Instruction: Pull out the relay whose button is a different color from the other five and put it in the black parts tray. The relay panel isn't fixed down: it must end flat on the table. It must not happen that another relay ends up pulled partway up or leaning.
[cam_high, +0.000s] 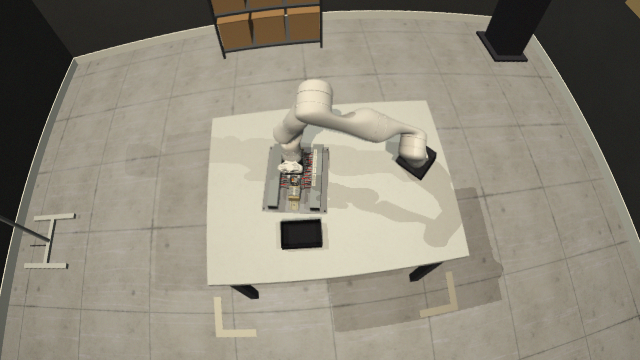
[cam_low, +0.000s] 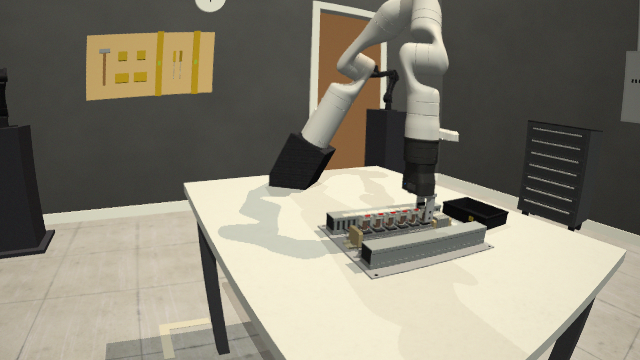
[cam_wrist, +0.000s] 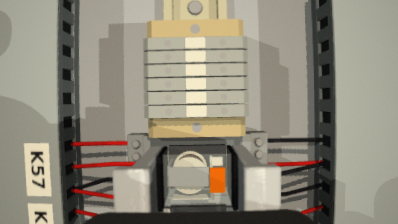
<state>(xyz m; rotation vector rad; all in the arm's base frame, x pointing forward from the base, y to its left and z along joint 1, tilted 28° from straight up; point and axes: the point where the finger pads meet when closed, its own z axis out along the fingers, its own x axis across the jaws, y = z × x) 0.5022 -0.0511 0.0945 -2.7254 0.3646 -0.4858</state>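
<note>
The clear relay is 1 cm below my hand. Round my hand: black parts tray: 1 cm ahead, 22 cm to the left, 4 cm below; relay panel: 1 cm behind, 4 cm to the right, 3 cm below.
</note>
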